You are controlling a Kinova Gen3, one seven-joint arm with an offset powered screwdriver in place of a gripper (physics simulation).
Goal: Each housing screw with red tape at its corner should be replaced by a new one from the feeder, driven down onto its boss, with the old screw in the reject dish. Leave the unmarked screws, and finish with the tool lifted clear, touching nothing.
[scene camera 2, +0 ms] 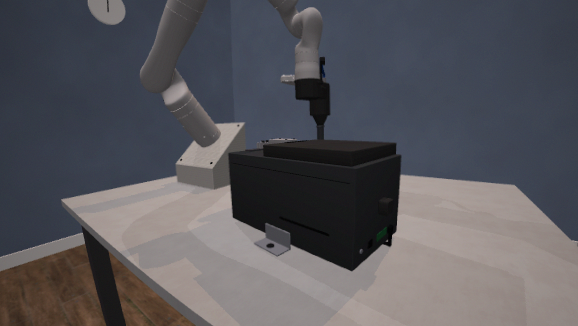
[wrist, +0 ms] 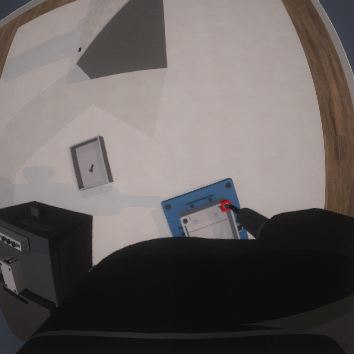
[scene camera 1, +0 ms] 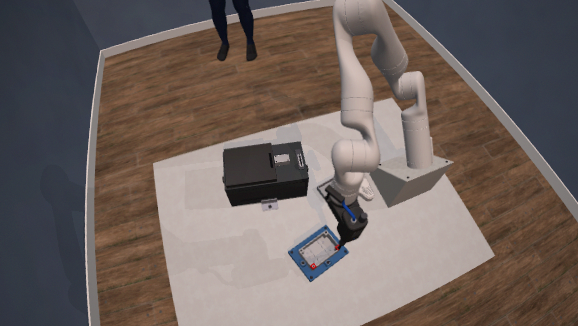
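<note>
The black screwdriver tool points down at the red-taped corner of the grey housing. Its tip is at or just above the screw there; contact and whether a screw is on the bit cannot be told. In scene camera 2 the tip is hidden behind the black feeder. Another red-taped corner shows in scene camera 1. The reject dish holds a small dark piece, seemingly screws.
The housing sits on a blue fixture plate. A small metal bracket stands beside the feeder. The arm's wedge-shaped base stands on the table, beyond the dish in the wrist view.
</note>
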